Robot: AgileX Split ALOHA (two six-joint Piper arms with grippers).
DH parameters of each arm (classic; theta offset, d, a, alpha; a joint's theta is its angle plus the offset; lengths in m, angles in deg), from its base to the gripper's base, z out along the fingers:
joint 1: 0 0.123 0 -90
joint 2: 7.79 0 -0.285 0
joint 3: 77.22 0 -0.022 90
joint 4: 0 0.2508 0 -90
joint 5: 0 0 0.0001 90
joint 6: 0 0.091 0 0
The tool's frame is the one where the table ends.
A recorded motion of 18 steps. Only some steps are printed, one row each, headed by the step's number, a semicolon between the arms.
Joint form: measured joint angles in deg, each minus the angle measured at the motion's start. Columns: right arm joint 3, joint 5, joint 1, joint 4, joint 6, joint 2; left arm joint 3, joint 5, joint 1, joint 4, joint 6, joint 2.
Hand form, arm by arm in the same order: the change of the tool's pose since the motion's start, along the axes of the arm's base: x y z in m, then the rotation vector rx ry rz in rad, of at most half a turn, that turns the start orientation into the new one. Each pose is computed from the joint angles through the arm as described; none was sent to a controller.
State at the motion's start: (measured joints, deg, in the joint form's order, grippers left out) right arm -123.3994 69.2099 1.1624 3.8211 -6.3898 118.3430; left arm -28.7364 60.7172 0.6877 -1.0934 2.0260 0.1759
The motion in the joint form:
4: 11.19 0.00 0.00 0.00 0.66 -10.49; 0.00 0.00 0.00 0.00 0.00 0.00
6: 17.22 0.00 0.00 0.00 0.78 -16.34; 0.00 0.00 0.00 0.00 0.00 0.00
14: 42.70 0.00 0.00 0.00 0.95 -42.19; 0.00 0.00 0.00 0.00 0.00 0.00
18: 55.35 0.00 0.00 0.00 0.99 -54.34; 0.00 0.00 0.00 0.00 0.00 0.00
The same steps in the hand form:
4: -0.0449 -0.0009 0.0232 0.0056 0.0131 -0.0099; 0.0000 0.0000 0.0000 0.0000 0.0000 0.0000
6: -0.0718 -0.0015 0.0335 0.0066 0.0163 -0.0117; 0.0000 0.0000 0.0000 0.0000 0.0000 0.0000
14: -0.1982 -0.0040 0.0507 0.0082 0.0101 -0.0142; 0.0000 0.0000 0.0000 0.0000 0.0000 0.0000
18: -0.2573 -0.0052 0.0354 0.0083 0.0189 -0.0149; 0.0000 0.0000 0.0000 0.0000 0.0000 0.0000

